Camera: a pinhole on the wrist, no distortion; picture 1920 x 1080 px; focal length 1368.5 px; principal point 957.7 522.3 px. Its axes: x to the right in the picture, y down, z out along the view. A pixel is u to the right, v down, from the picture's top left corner.
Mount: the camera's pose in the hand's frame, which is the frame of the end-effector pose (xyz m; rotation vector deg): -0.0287 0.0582 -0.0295 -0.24 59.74 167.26
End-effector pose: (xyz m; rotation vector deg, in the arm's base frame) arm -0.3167 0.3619 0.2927 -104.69 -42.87 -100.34
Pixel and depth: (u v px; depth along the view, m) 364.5 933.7 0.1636
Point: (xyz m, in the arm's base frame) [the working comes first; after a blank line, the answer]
In the camera's frame: -0.0709 0.0492 0.1636

-0.1386 0.3649 0.3306
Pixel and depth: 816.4 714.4 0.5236
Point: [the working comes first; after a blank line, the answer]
In the camera's frame: -0.0541 0.0735 0.5236

0.2185 0.4136 0.3063
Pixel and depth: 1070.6 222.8 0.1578
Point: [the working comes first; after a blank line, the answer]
In the camera's frame: 0.0130 -0.0345 0.1578

-0.1389 0.2740 0.2543
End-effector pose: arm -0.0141 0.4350 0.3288 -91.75 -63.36 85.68
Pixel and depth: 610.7 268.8 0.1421
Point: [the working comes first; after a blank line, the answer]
In the camera's frame: -0.0360 -0.0263 0.1421

-0.0556 0.3704 0.1667
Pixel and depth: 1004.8 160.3 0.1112
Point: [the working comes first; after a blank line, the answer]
In the camera's frame: 0.0038 -0.0294 0.1112

-0.0307 0.3424 0.2006
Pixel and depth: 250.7 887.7 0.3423
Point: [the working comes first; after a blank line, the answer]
In the camera's frame: -0.1768 0.0914 0.3423

-0.2836 0.4664 0.0548
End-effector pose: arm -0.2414 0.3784 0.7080 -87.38 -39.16 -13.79
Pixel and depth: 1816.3 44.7 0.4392
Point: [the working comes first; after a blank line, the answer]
In the camera's frame: 0.2756 -0.1533 0.4392

-0.2718 0.5315 0.1410
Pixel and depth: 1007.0 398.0 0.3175
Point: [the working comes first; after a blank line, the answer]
In the camera's frame: 0.0114 -0.0288 0.3175

-0.1654 0.5776 0.4352
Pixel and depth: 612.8 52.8 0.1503
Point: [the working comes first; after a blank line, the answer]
In the camera's frame: -0.0379 -0.0516 0.1503

-0.1398 0.4471 0.5502
